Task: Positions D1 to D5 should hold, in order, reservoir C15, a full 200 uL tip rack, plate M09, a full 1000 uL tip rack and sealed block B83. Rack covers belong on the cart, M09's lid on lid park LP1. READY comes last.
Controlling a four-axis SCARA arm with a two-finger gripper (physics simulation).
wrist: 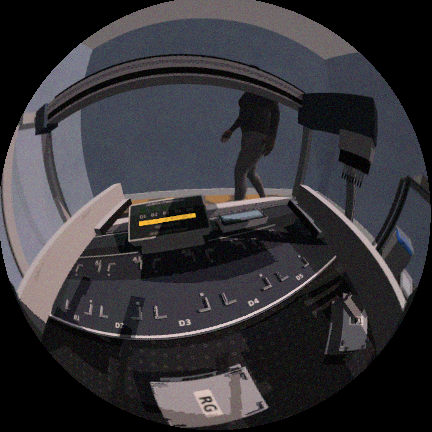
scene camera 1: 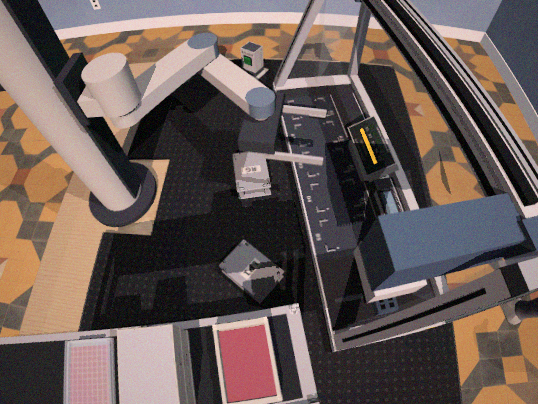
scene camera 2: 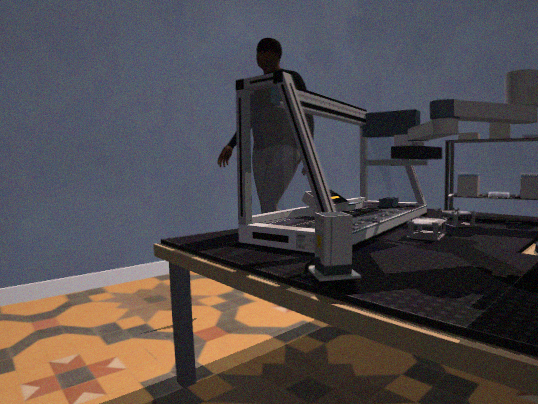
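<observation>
My gripper (scene camera 1: 324, 136) (wrist: 207, 190) is open and empty, its long white fingers reaching over the deck (scene camera 1: 312, 174) (wrist: 165, 290) around the D2-D3 area. Positions D1 to D5 carry corner brackets and no labware in the wrist view. Lid park LP1 (scene camera 1: 240, 255) (wrist: 348, 332) is a grey stand set at an angle, with no lid visible on it. A pink-welled plate (scene camera 1: 89, 370) and a red-topped item (scene camera 1: 247, 362) lie in the holder at the bottom of scene camera 1; their labels are unreadable. M09, C15, B83 and the tip racks cannot be identified.
Stand RG (scene camera 1: 250, 177) (scene camera 2: 427, 222) (wrist: 185, 400) is beside the deck. The yellow-barred screen (scene camera 1: 372, 145) (wrist: 167, 220) is at the deck's rear. The blue pipetting head (scene camera 1: 450, 235) (wrist: 337, 115) hangs at the D5 end. A person (scene camera 2: 272, 125) (wrist: 252, 140) is behind.
</observation>
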